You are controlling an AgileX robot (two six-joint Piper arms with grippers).
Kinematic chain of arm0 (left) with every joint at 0, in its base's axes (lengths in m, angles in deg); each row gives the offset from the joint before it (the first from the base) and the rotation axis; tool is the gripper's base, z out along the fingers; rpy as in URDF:
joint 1: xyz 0 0 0.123 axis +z
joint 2: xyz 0 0 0 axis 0.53 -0.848 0
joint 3: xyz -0.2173 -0.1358 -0.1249 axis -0.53 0.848 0
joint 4: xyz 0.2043 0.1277 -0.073 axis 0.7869 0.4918 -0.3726
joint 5: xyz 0 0 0 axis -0.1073 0.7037 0.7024
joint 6: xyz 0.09 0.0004 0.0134 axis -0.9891 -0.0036 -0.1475
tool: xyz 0 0 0 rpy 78.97 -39.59 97.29
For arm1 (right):
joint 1: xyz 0 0 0.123 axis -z
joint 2: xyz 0 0 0 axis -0.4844 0.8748 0
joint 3: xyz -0.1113 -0.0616 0.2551 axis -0.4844 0.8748 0
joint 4: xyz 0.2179 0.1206 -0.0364 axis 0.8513 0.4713 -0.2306
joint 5: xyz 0 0 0 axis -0.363 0.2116 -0.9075
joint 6: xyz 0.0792 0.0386 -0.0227 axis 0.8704 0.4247 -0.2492
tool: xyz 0 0 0 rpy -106.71 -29.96 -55.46
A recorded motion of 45 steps. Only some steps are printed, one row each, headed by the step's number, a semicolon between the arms.
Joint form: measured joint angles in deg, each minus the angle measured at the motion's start. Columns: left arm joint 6, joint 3, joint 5, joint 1, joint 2, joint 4; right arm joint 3, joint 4, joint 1, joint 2, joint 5, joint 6.
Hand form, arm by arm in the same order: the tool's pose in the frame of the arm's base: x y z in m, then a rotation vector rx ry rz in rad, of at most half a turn. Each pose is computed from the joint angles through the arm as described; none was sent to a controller.
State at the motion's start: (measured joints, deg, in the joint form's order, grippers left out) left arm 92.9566 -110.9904 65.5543 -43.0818 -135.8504 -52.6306; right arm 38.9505 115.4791 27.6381 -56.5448 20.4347 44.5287
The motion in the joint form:
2: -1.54 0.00 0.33 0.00 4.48 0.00; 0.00 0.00 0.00 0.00 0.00 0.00
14: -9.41 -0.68 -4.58 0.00 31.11 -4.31; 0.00 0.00 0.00 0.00 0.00 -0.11
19: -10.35 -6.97 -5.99 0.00 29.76 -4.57; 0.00 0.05 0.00 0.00 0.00 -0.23
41: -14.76 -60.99 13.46 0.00 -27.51 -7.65; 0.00 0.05 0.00 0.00 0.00 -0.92
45: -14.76 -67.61 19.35 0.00 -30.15 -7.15; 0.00 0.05 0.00 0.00 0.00 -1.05
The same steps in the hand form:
2: 0.3088 -0.0625 0.1633 0.0387 2.7056 -0.1406; 0.0498 0.0276 0.1794 0.3551 1.8045 0.7401
14: 0.2635 -0.0553 0.3106 0.1172 2.1378 -0.2189; 0.0498 0.0276 0.1794 0.3534 1.8046 0.7388
19: 0.2776 -0.0579 0.3422 0.1242 2.0257 -0.2212; 0.0498 0.0276 0.1794 0.3519 1.8045 0.7382
41: 0.5075 -0.1096 0.2125 0.2346 2.4087 -0.2429; 0.0498 0.0276 0.1794 0.3408 1.8052 0.7298
45: 0.5153 -0.1121 0.2181 0.2626 2.4389 -0.2446; 0.0498 0.0276 0.1794 0.3387 1.8053 0.7282

